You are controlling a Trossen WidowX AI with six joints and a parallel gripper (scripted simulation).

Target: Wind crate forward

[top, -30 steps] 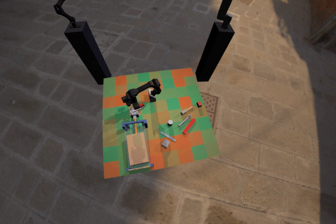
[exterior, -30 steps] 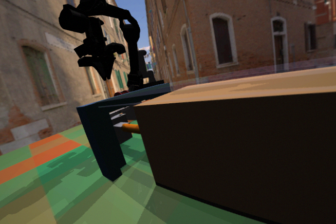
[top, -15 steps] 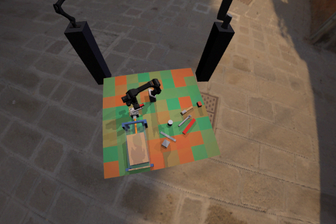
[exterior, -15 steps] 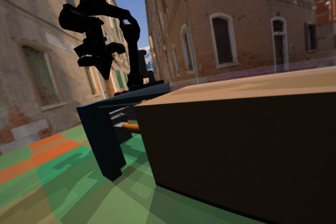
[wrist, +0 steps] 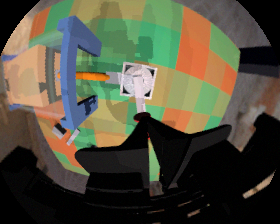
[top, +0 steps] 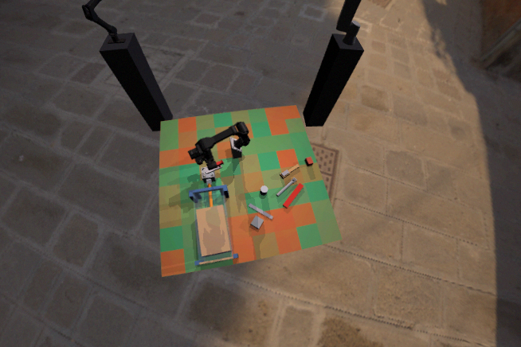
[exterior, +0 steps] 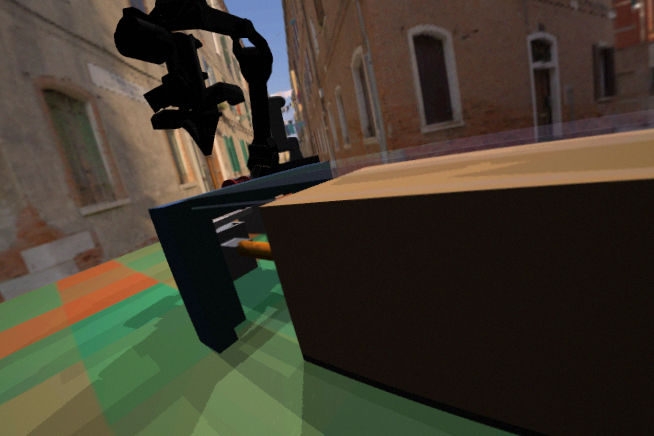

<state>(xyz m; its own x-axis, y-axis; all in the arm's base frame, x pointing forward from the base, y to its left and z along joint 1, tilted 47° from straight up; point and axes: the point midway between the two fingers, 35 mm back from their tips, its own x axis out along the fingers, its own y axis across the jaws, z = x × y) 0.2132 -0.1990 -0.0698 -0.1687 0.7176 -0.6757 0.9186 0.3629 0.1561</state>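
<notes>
The red knob lies 9 cm below my gripper tip, 5 cm to the left of it and 2 cm behind it. Round my gripper tip: grey winch 19 cm below, 5 cm to the right; grey winch handle 12 cm below, 2 cm to the left, 1 cm behind; round puck 37 cm to the left, 19 cm below, 17 cm ahead.
</notes>
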